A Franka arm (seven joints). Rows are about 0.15 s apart.
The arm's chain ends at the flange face. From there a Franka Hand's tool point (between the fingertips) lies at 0.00 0.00 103.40 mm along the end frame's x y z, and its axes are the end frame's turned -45 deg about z.
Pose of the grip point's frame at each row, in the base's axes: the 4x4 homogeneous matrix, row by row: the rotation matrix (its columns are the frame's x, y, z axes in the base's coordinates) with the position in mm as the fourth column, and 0 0 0 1 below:
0.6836 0.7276 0.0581 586.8; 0.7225 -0.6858 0.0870 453.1; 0.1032 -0.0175 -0.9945 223.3; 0 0 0 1
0.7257 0.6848 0.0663 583.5; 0.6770 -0.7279 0.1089 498.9; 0.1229 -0.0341 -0.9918 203.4; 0 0 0 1
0.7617 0.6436 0.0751 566.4; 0.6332 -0.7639 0.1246 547.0; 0.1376 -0.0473 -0.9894 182.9; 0 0 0 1
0.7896 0.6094 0.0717 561.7; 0.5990 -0.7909 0.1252 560.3; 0.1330 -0.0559 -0.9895 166.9; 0 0 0 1
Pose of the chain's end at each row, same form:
0.9979 0.0311 0.0581 580.8; 0.0260 -0.9958 0.0870 444.1; 0.0606 -0.0853 -0.9945 326.1; 0 0 0 1
0.9974 -0.0289 0.0663 576.6; -0.0360 -0.9934 0.1089 487.6; 0.0628 -0.1110 -0.9918 306.0; 0 0 0 1
0.9937 -0.0835 0.0751 558.6; -0.0924 -0.9879 0.1246 534.1; 0.0639 -0.1307 -0.9894 285.2; 0 0 0 1
0.9892 -0.1274 0.0717 554.3; -0.1357 -0.9828 0.1252 547.4; 0.0545 -0.1336 -0.9895 269.2; 0 0 0 1

